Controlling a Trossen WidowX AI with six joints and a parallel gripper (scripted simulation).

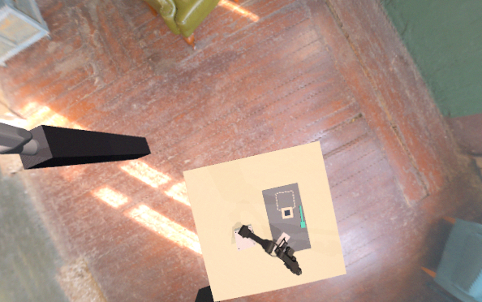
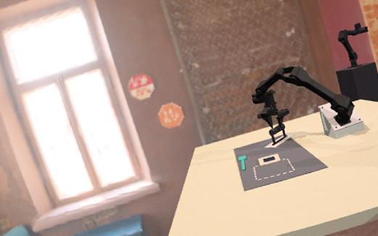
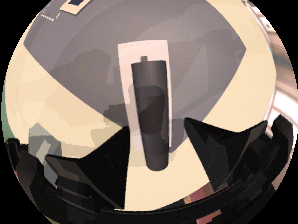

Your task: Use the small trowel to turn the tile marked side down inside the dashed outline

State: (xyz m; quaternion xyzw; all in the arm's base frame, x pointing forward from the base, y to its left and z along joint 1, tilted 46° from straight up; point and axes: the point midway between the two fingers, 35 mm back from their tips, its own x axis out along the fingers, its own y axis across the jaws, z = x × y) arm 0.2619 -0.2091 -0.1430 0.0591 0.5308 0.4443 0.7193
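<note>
Now: the trowel 40 mm below my gripper tip, 20 mm ahead of it and 10 mm to the left of it. Also, from my gripper tip: teal t-shaped piece: 270 mm ahead, 150 mm to the left, 80 mm below; cream tile: 250 mm to the left, 160 mm ahead, 80 mm below; grey mat: 190 mm to the left, 130 mm ahead, 100 mm below.
</note>
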